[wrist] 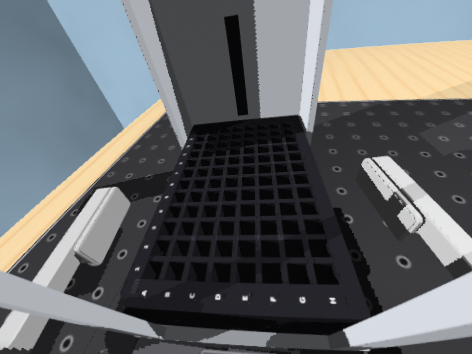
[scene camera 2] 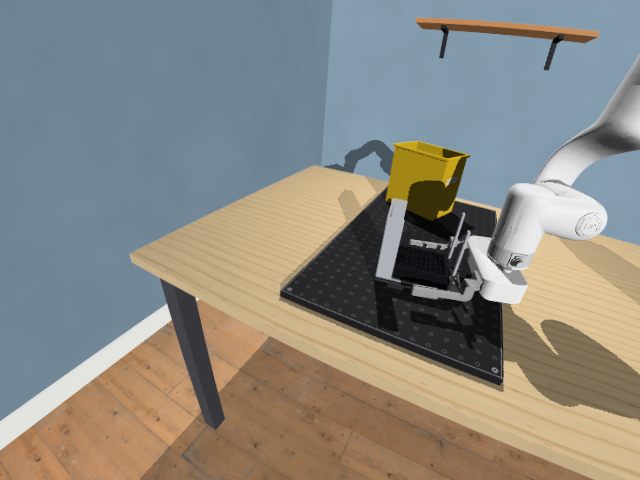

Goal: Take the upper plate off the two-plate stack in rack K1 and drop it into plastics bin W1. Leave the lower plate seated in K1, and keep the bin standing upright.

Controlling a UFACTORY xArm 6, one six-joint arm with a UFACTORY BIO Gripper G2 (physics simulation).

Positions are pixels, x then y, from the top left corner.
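The wrist view shows my gripper, but the yellow bin is out of frame in the wrist view. In scene camera 2 you'd see my gripper again, and there's the yellow bin [427,176] as well. As for my gripper, [wrist: 407,210] and [scene camera 2: 427,244] are the same spot on it.
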